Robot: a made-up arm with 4 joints.
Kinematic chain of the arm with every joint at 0, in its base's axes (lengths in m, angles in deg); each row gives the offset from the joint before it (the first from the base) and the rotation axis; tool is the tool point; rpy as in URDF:
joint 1: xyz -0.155 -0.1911 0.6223 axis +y
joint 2: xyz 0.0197 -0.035 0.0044 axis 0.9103 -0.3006 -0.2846
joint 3: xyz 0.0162 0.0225 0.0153 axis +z
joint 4: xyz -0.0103 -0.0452 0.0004 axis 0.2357 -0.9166 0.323
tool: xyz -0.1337 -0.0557 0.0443 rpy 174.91 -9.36 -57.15
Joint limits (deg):
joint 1: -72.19..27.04
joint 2: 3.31..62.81
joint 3: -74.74..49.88
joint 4: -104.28..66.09
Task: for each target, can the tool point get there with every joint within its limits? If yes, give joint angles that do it. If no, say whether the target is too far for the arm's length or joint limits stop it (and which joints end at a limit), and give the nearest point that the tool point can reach.
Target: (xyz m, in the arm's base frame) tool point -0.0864 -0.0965 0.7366
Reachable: no: joint limits stop it (at a limit: joint 1, joint 2, joint 3) | nearest point -0.1312 -0.1331 0.7761 | short by 0.070 m
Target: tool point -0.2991 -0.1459 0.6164
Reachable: yes | joints -28.48 55.72 -54.91 11.62
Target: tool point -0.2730 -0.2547 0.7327
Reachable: yes | joints -28.22 9.83 -13.57 -52.99
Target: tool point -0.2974 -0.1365 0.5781
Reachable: yes | joints -61.53 15.81 -62.80 -11.29
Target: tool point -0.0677 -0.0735 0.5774
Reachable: no: joint limits stop it (at a limit: joint 1, joint 2, joint 4) | nearest point -0.1070 -0.1187 0.5327 | short by 0.075 m
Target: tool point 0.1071 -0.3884 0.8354
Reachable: no: too far | nearest point -0.0340 -0.2971 0.7338 | short by 0.196 m
